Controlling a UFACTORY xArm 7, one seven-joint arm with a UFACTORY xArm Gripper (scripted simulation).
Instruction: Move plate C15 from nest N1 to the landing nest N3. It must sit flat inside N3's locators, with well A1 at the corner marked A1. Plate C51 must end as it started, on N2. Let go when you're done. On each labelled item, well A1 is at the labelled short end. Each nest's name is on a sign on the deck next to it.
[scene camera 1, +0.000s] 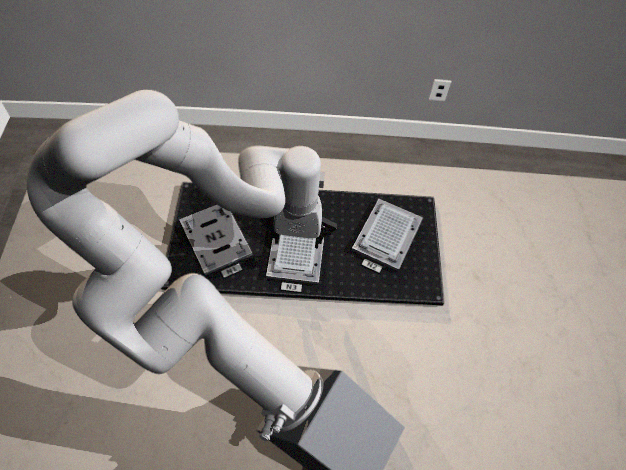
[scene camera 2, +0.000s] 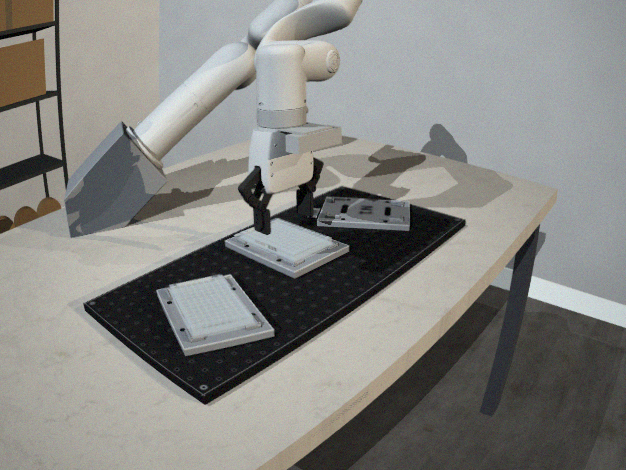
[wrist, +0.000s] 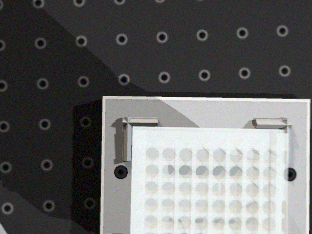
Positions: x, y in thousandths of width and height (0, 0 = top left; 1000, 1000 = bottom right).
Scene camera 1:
my gripper: 475, 512
nest N3: 507, 548
nest N1: 368, 484
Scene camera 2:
my gripper: 454, 476
nest N2: 274, 659
nest N1: 534, 444
